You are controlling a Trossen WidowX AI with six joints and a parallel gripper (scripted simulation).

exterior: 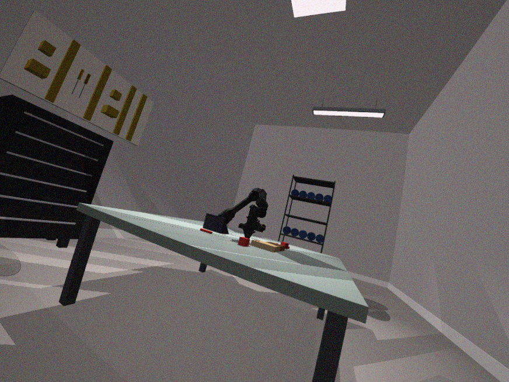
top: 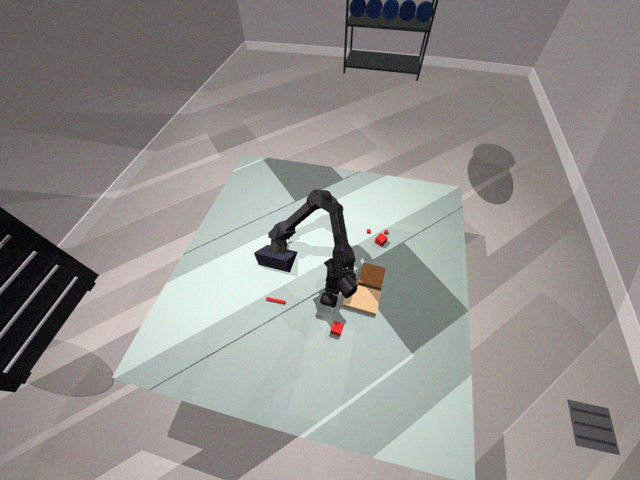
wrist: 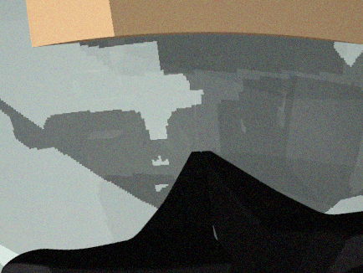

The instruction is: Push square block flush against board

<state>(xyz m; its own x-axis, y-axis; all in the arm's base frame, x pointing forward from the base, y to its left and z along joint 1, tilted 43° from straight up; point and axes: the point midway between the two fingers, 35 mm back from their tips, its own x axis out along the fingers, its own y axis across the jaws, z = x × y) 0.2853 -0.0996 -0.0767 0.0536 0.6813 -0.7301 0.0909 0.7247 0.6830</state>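
My gripper tip is 120 mm short of the tan board, 10 mm to the left of it and 10 mm below it. From my gripper tip the other things lie so: flat red bar (230 mm behind, 90 mm to the right); brown square block (150 mm ahead, 100 mm to the left, 10 mm above).
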